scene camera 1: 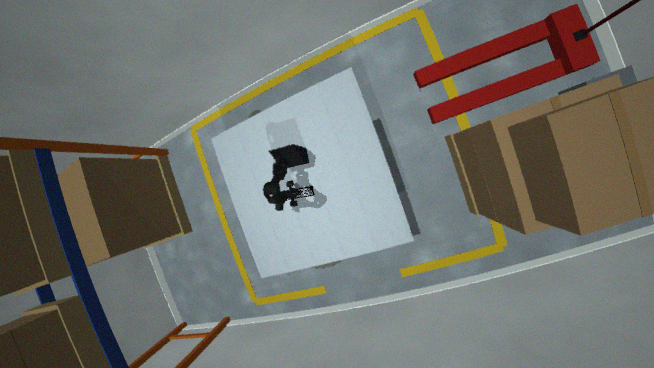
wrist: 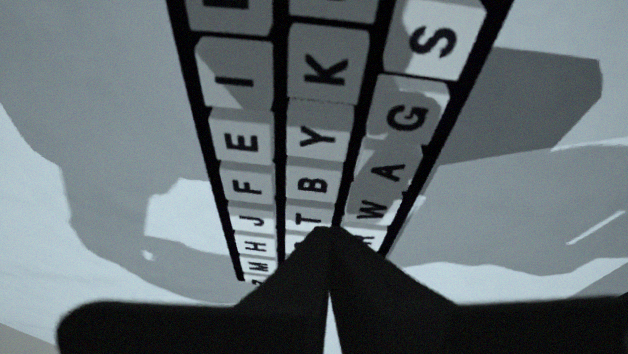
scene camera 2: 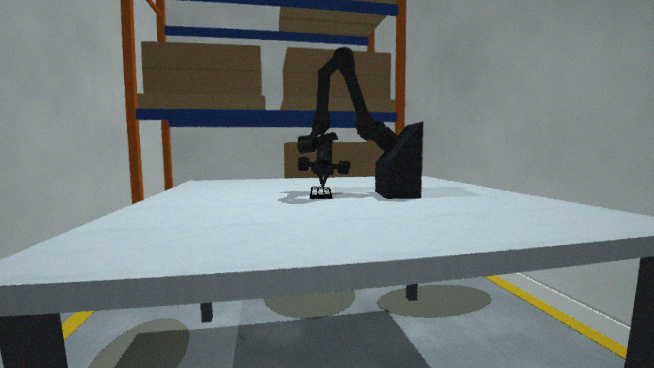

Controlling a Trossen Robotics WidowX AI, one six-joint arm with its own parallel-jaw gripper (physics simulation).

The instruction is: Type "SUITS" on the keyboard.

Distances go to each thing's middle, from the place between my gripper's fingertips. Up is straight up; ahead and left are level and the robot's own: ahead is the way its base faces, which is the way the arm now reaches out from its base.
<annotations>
My hand is 20 mm to the left of the black keyboard (wrist: 303, 120) and 20 mm above it.
</annotations>
